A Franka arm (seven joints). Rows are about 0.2 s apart.
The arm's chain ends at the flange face. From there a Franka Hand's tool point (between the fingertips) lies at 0.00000 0.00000 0.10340 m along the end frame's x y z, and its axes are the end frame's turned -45 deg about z.
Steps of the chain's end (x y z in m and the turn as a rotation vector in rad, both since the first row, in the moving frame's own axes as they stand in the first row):
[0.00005, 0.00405, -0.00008, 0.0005, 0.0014, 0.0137]
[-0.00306, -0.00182, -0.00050, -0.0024, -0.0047, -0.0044]
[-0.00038, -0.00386, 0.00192, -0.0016, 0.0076, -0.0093]
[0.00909, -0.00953, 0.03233, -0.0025, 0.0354, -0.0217]
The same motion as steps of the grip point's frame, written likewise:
[-0.00269, 0.00297, -0.00008, -0.0006, 0.0013, 0.0137]
[-0.00140, -0.00362, -0.00050, 0.0016, -0.0050, -0.0044]
[0.00290, -0.00233, 0.00192, -0.0065, 0.0042, -0.0093]
[0.01560, 0.00243, 0.03226, -0.0268, 0.0233, -0.0217]

